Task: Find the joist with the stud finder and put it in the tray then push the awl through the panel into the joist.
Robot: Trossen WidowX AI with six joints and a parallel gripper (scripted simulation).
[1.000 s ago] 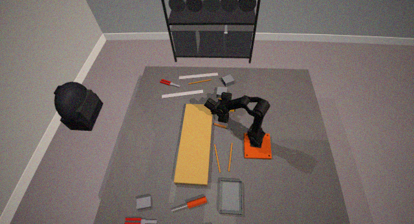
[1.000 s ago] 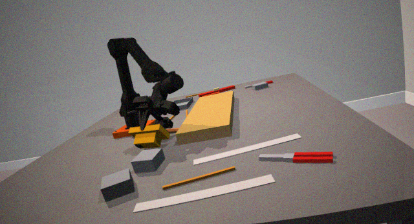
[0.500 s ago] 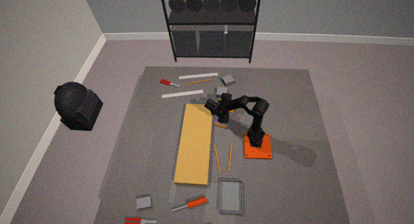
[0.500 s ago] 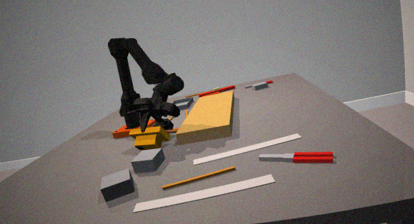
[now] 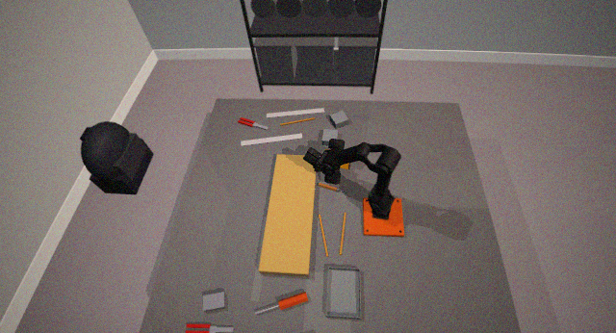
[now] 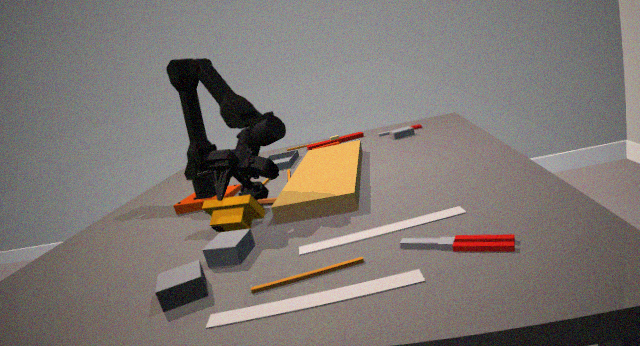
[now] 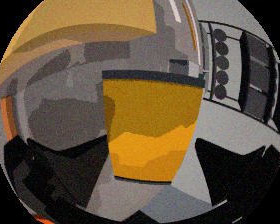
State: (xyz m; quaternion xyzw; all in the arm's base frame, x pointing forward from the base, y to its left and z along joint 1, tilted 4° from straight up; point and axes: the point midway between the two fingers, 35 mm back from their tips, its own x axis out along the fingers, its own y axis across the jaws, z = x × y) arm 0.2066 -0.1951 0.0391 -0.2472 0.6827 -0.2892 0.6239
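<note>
My gripper tip is now 1 cm past the stud finder, 2 cm to the left of it and 2 cm above it. The rest, counted from my gripper tip: indicator window (3 cm behind, 3 cm to the right, 3 cm below); grey tray (10 cm behind, 55 cm to the left, 3 cm below); awl (1 cm behind, 14 cm to the left, 4 cm below).
</note>
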